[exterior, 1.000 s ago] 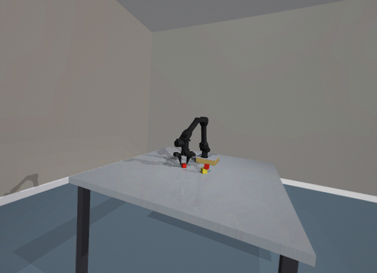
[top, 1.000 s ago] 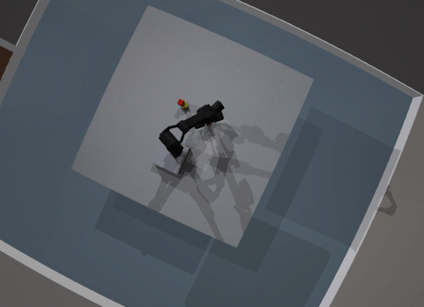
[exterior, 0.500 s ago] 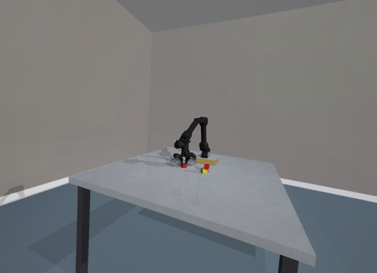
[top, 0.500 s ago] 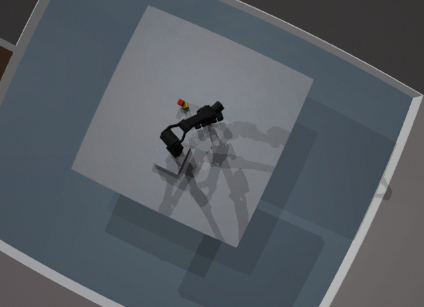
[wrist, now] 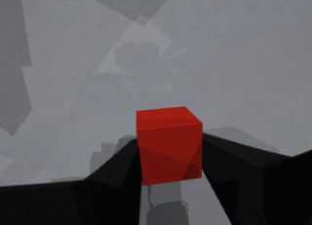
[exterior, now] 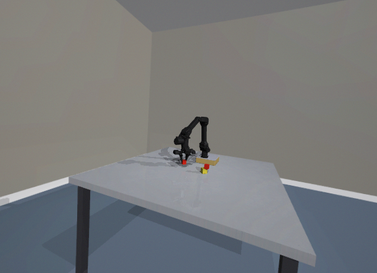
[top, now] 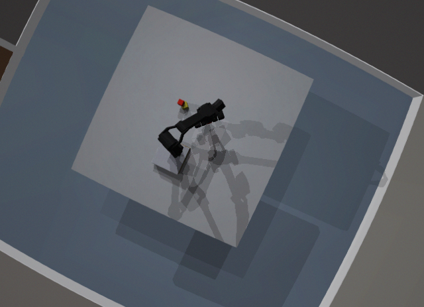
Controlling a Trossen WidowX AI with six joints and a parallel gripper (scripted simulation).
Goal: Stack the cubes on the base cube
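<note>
Right now my gripper tip is 19 cm to the right of the yellow base cube, 5 cm short of it and 3 cm above it.
</note>
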